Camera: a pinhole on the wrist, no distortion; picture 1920 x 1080 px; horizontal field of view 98.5 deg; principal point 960.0 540.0 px. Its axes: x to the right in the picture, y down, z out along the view. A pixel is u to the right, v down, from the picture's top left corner.
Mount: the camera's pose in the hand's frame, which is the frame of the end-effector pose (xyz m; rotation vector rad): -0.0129 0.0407 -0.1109 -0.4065 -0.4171 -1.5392
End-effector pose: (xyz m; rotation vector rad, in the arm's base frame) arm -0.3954 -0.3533 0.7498 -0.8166 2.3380 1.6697
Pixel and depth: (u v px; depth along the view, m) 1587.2 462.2 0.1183
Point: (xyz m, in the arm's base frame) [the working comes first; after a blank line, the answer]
In the camera's frame: 0.0897 -0.0111 0.1183

-0.3922 -0.3064 0.7658
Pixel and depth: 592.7 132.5 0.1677
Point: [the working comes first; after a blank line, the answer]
In the camera's frame: -0.0745 -0.0826 0.1677

-0.4115 -0.2807 0.9488
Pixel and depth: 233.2 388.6 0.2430
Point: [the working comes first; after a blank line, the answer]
In the camera's frame: -0.2135 -0.0445 0.2430

-0.5243 -0.2614 1.0643
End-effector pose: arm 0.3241 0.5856 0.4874 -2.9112 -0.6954 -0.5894
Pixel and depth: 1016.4 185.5 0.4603
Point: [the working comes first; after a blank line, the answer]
In the camera's frame: 0.0314 -0.1973 0.4603

0.3650 0.3308 0.1273
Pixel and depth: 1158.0 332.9 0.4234
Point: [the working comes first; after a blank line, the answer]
In the camera's frame: 0.1013 -0.1060 0.4234

0.4050 0.4403 0.1589
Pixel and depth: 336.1 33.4 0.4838
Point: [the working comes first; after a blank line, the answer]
In the camera's frame: -0.3649 -0.2963 0.4838

0.3849 -0.0572 0.2556
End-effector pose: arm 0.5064 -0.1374 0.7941 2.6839 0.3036 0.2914
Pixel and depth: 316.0 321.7 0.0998
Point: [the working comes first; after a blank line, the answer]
In the camera's frame: -0.0777 -0.0263 0.0998

0.4798 -0.2631 0.9126
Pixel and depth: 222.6 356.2 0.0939
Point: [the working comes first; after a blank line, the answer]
In the camera's frame: -0.0837 -0.0209 0.0939

0.4834 -0.2606 0.9216
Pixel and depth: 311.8 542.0 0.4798
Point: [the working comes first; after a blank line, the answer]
In the camera's frame: -0.3760 0.0012 0.4798

0.6265 -0.7227 0.9503
